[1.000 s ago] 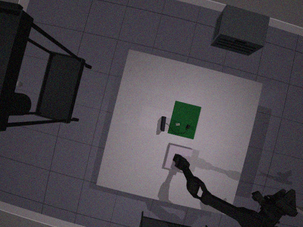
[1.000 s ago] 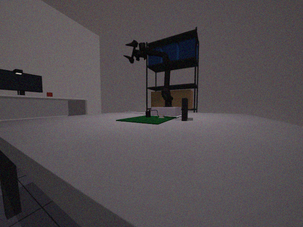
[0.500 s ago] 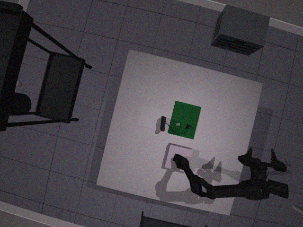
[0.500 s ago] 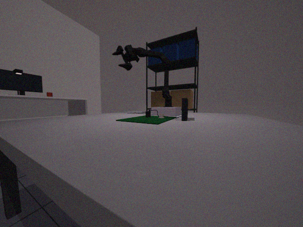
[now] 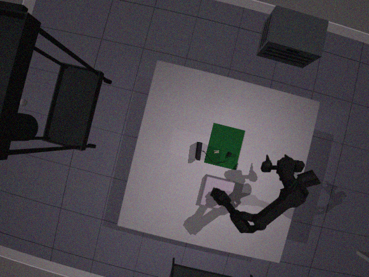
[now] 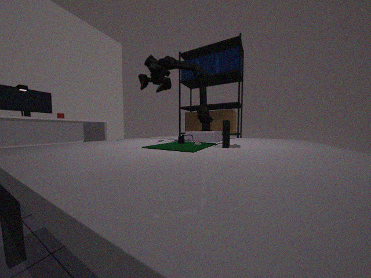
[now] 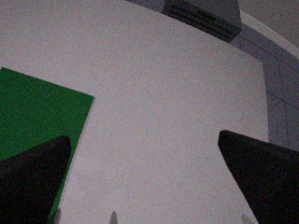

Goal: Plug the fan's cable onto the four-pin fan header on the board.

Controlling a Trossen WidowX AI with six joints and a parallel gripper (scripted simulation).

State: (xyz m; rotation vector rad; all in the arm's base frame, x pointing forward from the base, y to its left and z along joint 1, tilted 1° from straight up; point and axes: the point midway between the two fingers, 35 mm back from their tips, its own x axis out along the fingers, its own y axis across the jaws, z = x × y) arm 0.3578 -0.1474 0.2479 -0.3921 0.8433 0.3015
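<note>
The dark plug lies 9 cm behind my gripper tip, 15 cm to the left of it and 26 cm below it. Round my gripper tip: cream fan header (11 cm behind, 24 cm to the left, 29 cm below); then black fan (15 cm behind, 37 cm to the left, 23 cm below); then green board (5 cm behind, 20 cm to the left, 30 cm below).
</note>
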